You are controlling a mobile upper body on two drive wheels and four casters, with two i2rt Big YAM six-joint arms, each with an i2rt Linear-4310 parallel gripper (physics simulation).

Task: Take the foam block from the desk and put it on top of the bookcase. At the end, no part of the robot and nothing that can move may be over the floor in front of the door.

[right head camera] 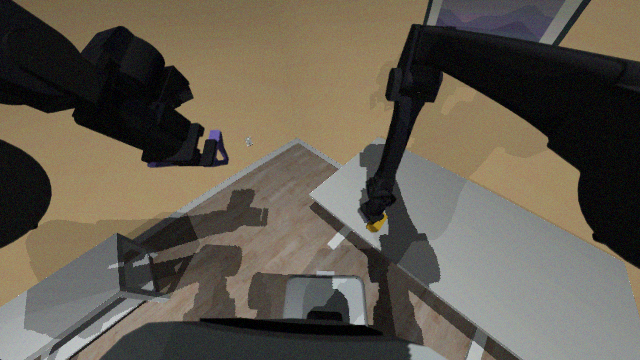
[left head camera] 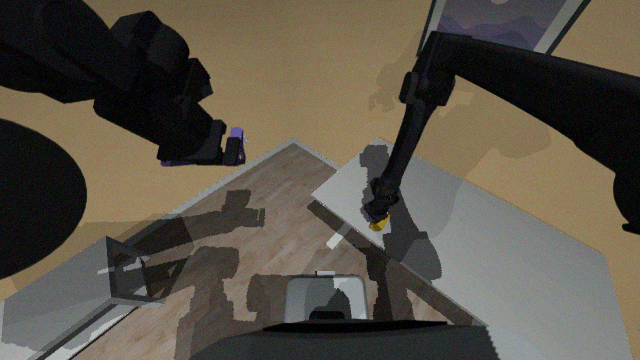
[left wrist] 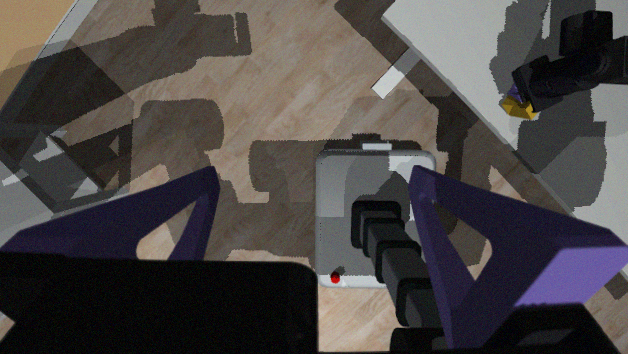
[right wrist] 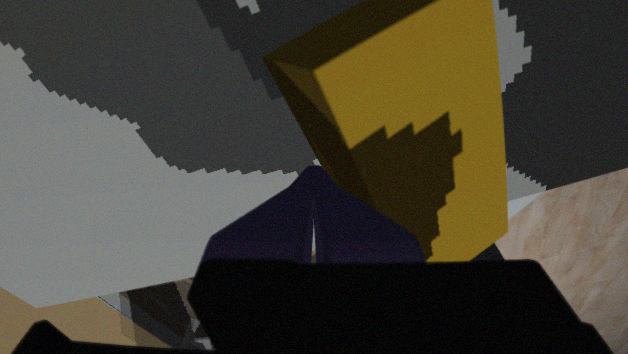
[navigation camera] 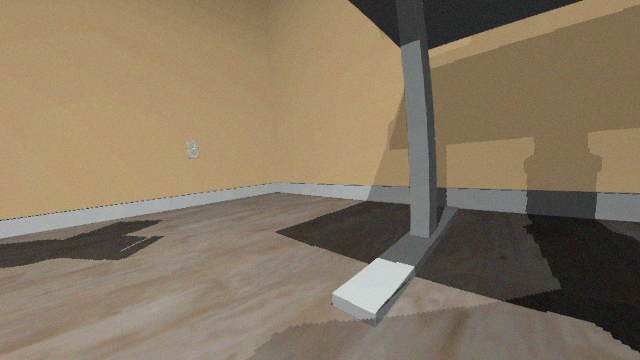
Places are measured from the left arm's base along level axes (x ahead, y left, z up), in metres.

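Where they show: left gripper, fingertip midpoint: (right head camera: 207, 161) (left head camera: 222, 160) (left wrist: 313, 176); right gripper, fingertip midpoint: (right head camera: 368, 220) (left head camera: 371, 220) (left wrist: 509, 91) (right wrist: 313, 176).
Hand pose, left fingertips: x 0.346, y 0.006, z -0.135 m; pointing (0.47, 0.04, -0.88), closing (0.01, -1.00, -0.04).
Note:
After its pixels a point has its place.
The yellow foam block (left head camera: 380, 223) {x 0.443, y -0.473, z -0.625 m} (right head camera: 377, 223) {x 0.448, y -0.477, z -0.625 m} (left wrist: 519, 108) {x 0.441, y -0.448, z -0.634 m} (right wrist: 425, 90) {x 0.487, y -0.509, z -0.626 m} is on the pale desk (left head camera: 525, 260) {x 0.231, y -1.214, z -0.690 m} (right head camera: 525, 260) {x 0.256, y -1.192, z -0.690 m} (right wrist: 100, 190) {x 0.593, y -0.362, z -0.690 m}, near its edge, and looks tilted in the right wrist view. My right gripper (right wrist: 313, 176) {x 0.484, y -0.446, z -0.670 m} is shut with its fingertips together and nothing between them. The block is beside and beyond the fingers, right of them in the right wrist view; whether they touch is unclear. My left gripper (left wrist: 313, 176) {x 0.346, y 0.006, z -0.135 m} is open and empty, high above the floor and robot base. The bookcase cannot be identified for certain.
A pale grey piece of furniture (left head camera: 50, 300) {x -0.008, y 1.556, z -0.960 m} (right head camera: 60, 300) {x -0.059, y 1.552, z -0.960 m} with an open dark-framed end stands at the lower left. The desk's leg (navigation camera: 420, 140) {x 0.818, y -0.475, z -1.135 m} and foot (navigation camera: 375, 285) stand ahead of the base. Walls meet in a corner behind. The door does not show.

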